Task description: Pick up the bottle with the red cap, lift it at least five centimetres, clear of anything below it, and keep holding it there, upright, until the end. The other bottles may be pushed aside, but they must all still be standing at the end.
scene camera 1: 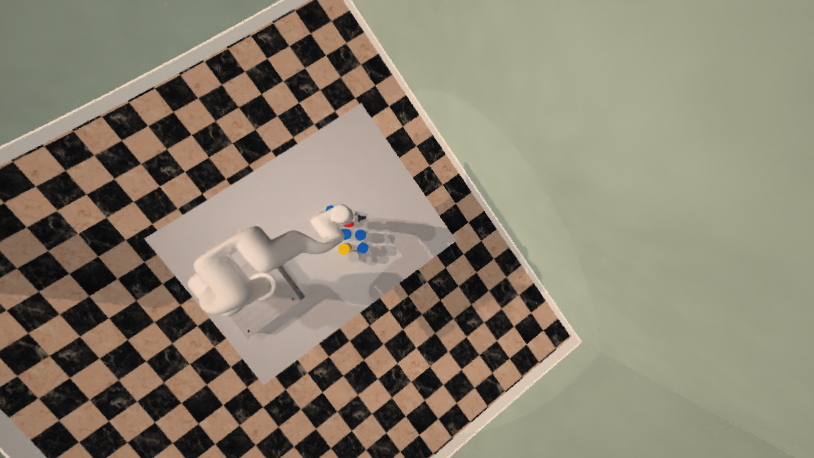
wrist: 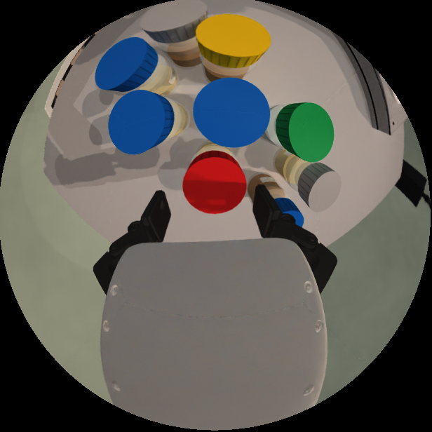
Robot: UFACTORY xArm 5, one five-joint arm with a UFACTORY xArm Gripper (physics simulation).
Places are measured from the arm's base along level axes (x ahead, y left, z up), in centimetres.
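Pixels of known places: arm's base, link origin: (scene camera 1: 262,285).
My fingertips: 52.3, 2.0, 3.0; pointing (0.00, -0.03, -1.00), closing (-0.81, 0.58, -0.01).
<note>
Ahead of a thing's pixels: the offset from my fingertips to its middle, as dx, dy, dz.
The bottle with the red cap (scene camera 1: 348,223) (wrist: 214,184) stands upright, partly hidden by the arm in the scene view. My gripper (scene camera 1: 360,217) (wrist: 210,199) is open and empty. In the wrist view its fingers appear on either side of the red cap's lower part, and the cap touches neither in the picture. The height of the fingertips against the cap is hard to tell. A blue-capped bottle {-4.7, +8.1, -4.6} (scene camera 1: 330,208) (wrist: 291,210) is partly covered by the right finger in the wrist view; whether they touch cannot be told. Another blue-capped bottle {-6.0, -5.0, -4.6} (scene camera 1: 346,234) (wrist: 231,112) stands close behind the red one.
Also standing are two blue-capped bottles {-0.3, -9.7, -4.6} (scene camera 1: 360,235) (wrist: 137,122), a yellow-capped one {-10.8, -10.7, -4.6} (scene camera 1: 344,248) (wrist: 233,37) and a grey-capped one (wrist: 175,17) at the far side. A green-capped bottle (wrist: 311,131) and another grey-capped bottle (wrist: 324,187) stand on the right in the wrist view.
</note>
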